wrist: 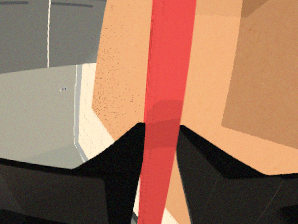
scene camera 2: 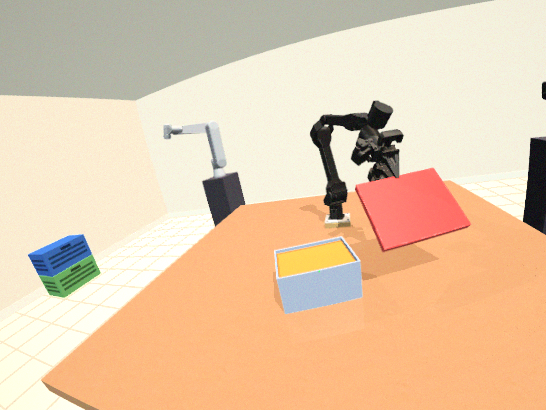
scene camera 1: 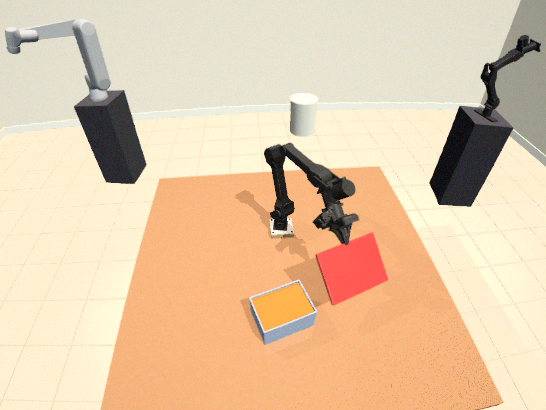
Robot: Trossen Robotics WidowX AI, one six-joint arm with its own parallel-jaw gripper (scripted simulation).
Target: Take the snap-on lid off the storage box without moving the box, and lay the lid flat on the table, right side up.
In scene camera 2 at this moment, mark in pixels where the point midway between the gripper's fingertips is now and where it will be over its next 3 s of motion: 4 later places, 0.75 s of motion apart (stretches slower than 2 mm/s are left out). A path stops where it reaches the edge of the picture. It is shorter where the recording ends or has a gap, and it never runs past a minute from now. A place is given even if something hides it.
My gripper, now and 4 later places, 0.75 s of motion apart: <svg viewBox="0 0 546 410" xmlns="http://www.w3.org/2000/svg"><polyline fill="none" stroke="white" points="396,180 410,177 422,174 422,180 422,185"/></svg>
